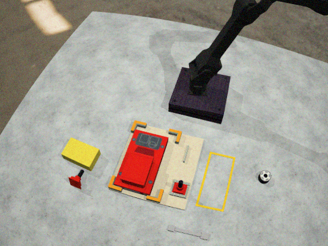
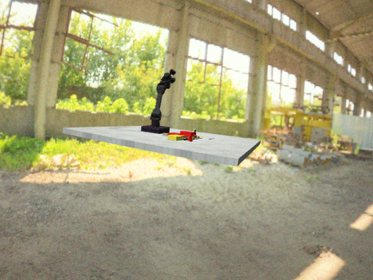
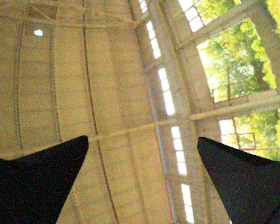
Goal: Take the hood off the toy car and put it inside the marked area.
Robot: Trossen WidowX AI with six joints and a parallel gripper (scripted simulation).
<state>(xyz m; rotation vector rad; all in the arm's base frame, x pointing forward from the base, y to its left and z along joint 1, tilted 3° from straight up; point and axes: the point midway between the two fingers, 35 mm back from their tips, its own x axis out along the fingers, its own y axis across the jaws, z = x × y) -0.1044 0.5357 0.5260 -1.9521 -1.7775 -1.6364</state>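
The flat red hood lies 44 cm ahead of my gripper tip, 67 cm to the right of it and 59 cm below it. Also, from my gripper tip: yellow block 41 cm ahead, 86 cm to the right, 61 cm below.
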